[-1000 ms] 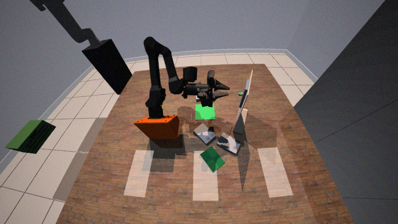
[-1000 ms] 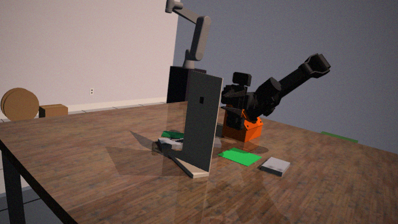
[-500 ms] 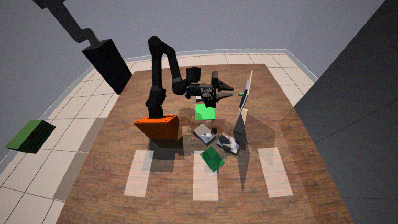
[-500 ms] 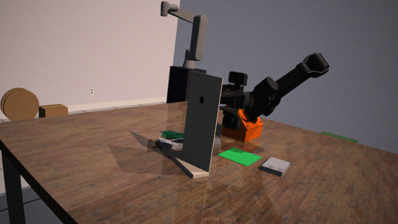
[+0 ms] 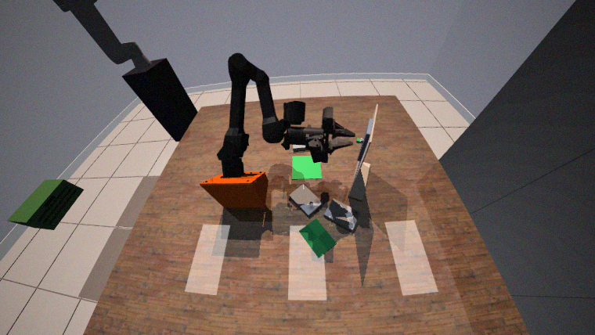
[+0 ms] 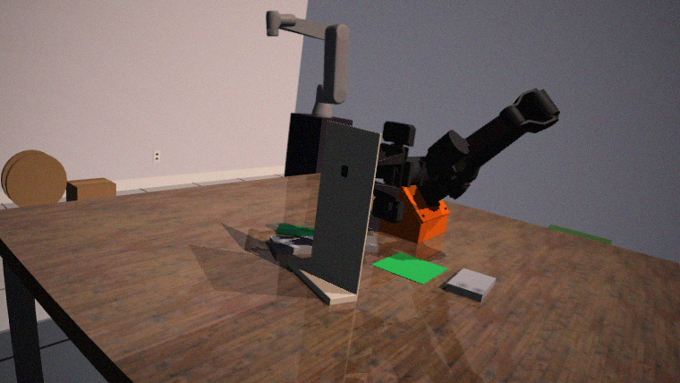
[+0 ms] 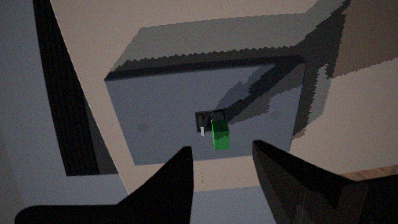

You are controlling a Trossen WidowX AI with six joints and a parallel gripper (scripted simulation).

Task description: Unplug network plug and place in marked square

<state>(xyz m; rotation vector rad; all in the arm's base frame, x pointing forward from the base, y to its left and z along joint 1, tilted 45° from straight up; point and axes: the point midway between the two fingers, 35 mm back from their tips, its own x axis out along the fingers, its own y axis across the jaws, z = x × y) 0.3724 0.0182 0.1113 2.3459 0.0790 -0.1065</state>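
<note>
The grey network plug lies 2 cm ahead of my gripper tip and 1 cm to the right of it. From my gripper tip the other things lie so: dark green tile (25 cm to the right, 20 cm below, 10 cm behind); green marked square (20 cm below, 15 cm behind, 4 cm to the left); grey upright panel (7 cm below, 4 cm ahead, 1 cm to the right).
</note>
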